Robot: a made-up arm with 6 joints. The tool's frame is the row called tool. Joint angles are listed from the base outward. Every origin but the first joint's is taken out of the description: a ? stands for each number. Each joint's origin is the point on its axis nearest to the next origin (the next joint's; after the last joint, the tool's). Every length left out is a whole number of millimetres.
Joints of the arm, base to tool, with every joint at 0 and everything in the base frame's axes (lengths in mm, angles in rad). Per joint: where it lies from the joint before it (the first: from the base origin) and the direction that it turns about. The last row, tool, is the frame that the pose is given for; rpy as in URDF.
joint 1: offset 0 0 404 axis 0 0 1
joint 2: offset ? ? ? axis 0 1 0
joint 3: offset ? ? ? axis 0 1 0
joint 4: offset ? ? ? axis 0 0 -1
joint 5: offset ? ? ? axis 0 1 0
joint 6: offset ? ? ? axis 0 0 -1
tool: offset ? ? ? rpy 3.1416 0 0
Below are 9 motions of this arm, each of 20 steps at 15 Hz.
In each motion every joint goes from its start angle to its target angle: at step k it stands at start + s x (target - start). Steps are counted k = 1, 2, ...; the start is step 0. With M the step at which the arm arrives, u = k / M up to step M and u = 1 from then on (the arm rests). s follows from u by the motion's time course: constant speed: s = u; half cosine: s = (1 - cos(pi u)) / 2; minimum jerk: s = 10 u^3 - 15 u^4 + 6 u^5.
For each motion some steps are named. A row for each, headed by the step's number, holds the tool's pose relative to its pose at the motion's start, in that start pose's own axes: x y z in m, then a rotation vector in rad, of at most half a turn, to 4 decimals.
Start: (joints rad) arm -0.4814 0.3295 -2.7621 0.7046 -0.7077 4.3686
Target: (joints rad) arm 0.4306 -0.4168 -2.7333 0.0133 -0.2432 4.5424
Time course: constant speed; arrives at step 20
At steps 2, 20:
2: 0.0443 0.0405 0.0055 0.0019 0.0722 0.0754
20: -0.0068 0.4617 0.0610 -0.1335 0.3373 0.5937

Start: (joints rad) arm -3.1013 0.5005 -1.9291 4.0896 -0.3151 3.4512
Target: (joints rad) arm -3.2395 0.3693 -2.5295 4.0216 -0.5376 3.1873
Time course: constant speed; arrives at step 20
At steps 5, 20:
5: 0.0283 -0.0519 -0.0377 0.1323 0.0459 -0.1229
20: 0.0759 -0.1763 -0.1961 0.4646 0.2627 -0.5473

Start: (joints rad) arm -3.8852 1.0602 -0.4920 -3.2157 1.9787 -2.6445
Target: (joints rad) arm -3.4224 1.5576 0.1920 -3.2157 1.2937 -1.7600
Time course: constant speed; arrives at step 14
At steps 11, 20:
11: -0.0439 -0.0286 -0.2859 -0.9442 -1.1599 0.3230
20: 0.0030 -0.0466 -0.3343 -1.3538 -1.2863 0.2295

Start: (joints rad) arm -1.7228 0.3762 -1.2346 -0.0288 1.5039 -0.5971
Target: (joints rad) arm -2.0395 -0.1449 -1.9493 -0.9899 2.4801 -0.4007
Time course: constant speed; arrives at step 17
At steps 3, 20:
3: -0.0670 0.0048 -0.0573 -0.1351 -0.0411 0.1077
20: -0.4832 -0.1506 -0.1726 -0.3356 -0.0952 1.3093

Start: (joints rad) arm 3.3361 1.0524 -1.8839 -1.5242 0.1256 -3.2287
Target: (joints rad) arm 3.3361 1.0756 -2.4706 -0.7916 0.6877 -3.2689
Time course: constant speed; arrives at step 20
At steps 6, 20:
6: 0.0189 -0.0652 -0.0062 0.1044 0.1515 0.2375
20: 0.0653 -0.1783 -0.0630 0.1699 0.3129 0.8248

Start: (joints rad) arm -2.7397 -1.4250 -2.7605 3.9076 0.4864 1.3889
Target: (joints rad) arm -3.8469 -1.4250 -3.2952 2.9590 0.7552 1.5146
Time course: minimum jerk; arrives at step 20
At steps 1, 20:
1: 0.0009 -0.0002 -0.0003 -0.0003 0.0019 -0.0008
20: 0.5080 -0.1206 -0.6267 -0.5536 1.6137 -0.0919

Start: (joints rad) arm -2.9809 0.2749 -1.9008 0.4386 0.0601 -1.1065
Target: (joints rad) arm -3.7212 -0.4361 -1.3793 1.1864 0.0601 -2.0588
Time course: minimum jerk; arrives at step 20
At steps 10, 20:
10: -0.0417 0.1540 -0.1982 -0.3344 -0.1524 -0.1252
20: -0.0423 0.1621 -0.4099 -0.6537 -0.3451 -0.2858

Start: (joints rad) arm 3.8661 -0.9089 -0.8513 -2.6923 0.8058 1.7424
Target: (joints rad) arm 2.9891 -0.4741 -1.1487 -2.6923 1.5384 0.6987
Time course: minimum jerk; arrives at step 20
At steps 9, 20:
9: -0.0326 0.0104 0.0769 -0.3991 -0.1705 -0.7317
20: -0.1129 0.0852 0.1458 -0.9145 -0.6199 -1.7931

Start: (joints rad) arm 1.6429 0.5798 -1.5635 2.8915 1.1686 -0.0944
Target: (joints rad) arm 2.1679 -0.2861 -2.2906 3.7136 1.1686 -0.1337
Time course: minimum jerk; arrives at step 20
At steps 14, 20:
14: -0.7081 -0.0587 -0.0665 0.4628 -1.2384 0.7663
20: -0.7994 -0.1161 -0.1684 0.5187 -1.4320 1.0302

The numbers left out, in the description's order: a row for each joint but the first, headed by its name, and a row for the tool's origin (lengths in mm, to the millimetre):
joint 2: 0 0 0
joint 3: 78 0 412
joint 4: 63 0 -279
joint 5: 0 0 0
joint 6: 58 0 -74
tool: 0 0 0

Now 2 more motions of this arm.
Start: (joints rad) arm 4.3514 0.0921 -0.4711 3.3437 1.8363 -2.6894
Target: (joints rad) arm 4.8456 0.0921 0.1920 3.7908 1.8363 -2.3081
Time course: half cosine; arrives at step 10
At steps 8, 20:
8: 0.0294 -0.0210 -0.2154 -0.2338 -0.5111 0.1611
20: 0.0426 -0.0171 -0.2324 -0.2501 -0.5550 0.1529

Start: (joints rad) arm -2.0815 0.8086 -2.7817 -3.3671 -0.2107 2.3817
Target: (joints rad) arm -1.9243 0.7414 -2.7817 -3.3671 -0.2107 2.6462
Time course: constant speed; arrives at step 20
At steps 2, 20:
2: 0.0113 -0.0018 -0.0018 0.0033 0.0164 0.0299
20: 0.1100 -0.0146 -0.0262 0.0524 0.1586 0.3029

